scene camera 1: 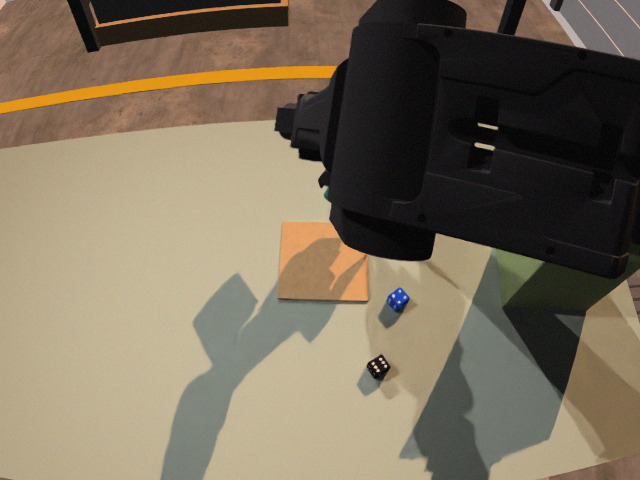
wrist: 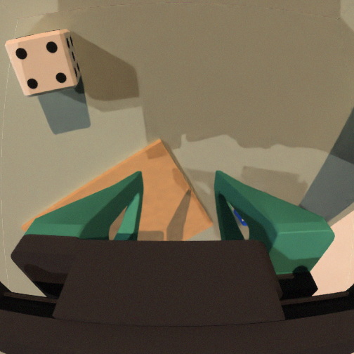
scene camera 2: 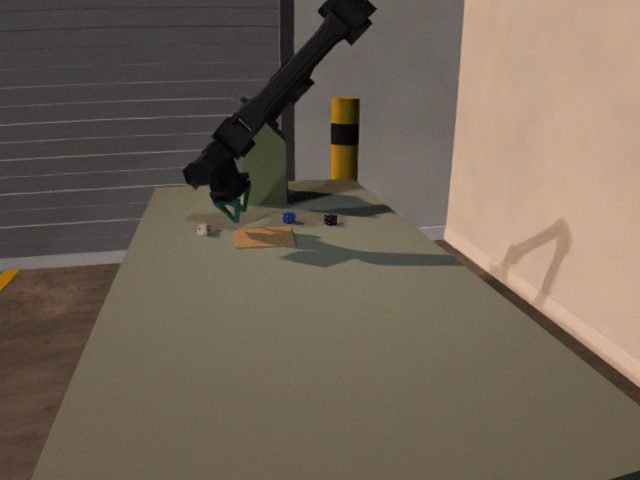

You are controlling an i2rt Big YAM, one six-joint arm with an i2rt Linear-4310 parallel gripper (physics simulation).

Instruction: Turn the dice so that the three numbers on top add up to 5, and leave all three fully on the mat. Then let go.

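Frame: origin at the arm's base, x ahead, y left, z up, level; millimetres.
Seen in the pictures: gripper, fingertip midpoint: (scene camera 2: 239, 216).
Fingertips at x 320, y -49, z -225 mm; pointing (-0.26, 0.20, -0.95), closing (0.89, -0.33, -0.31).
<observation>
Offsets run from my fingertips to a thing's top centre.
The orange mat @(64 mm ahead, 63 mm left, 31 mm down) (scene camera 1: 294, 235) (scene camera 2: 248, 242) (wrist: 165, 175) bears no die. The white die @(30 mm ahead, 89 mm right, 10 mm down) (scene camera 2: 203, 229) (wrist: 45, 62) rests on the table beside the mat, four pips up; in scene camera 1 the arm hides it. The blue die @(58 mm back, 126 mm left, 10 mm down) (scene camera 1: 398, 299) (scene camera 2: 288, 217) is on the table right of the mat in scene camera 1, its top number hard to tell; a bit of it shows through a finger in the wrist view. The black die @(33 mm back, 237 mm left, 10 mm down) (scene camera 1: 378, 365) (scene camera 2: 330, 219) lies farther off, apparently six up. My gripper (scene camera 2: 240, 215) (wrist: 178, 178) is partly open, empty, above the table near the mat.
A green block (scene camera 1: 537, 279) (scene camera 2: 268, 175) stands on the table beyond the blue die. The dark arm (scene camera 1: 516, 129) (scene camera 2: 279, 82) reaches over the table and covers the upper right of scene camera 1. A yellow and black post (scene camera 2: 344, 155) stands behind the table.
</observation>
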